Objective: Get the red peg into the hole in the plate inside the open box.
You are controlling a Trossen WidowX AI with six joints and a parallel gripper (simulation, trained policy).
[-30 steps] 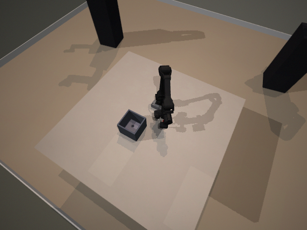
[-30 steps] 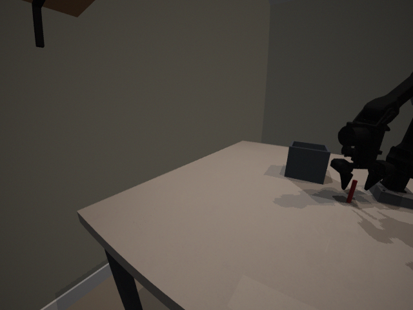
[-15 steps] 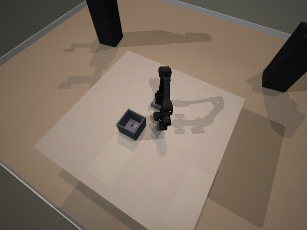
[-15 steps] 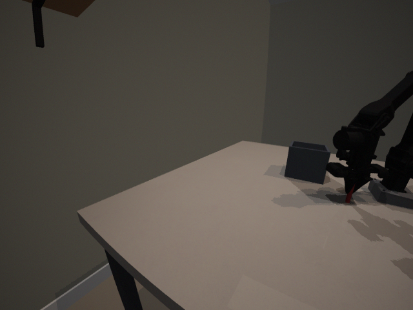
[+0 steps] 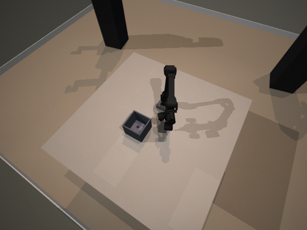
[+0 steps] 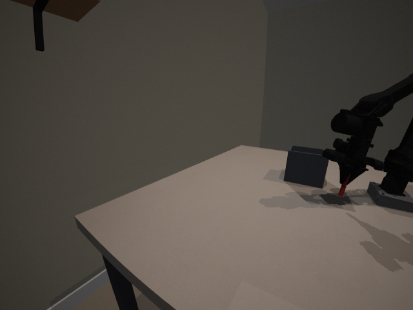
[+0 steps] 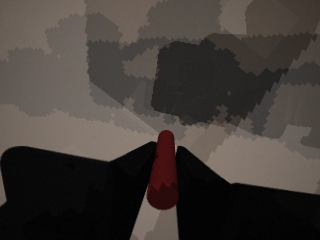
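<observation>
Right now my gripper tip is 8 cm short of the grey plate, 22 cm to the left of it and 3 cm above it. The rest, counted from my gripper tip: red peg: right at my gripper tip.
</observation>
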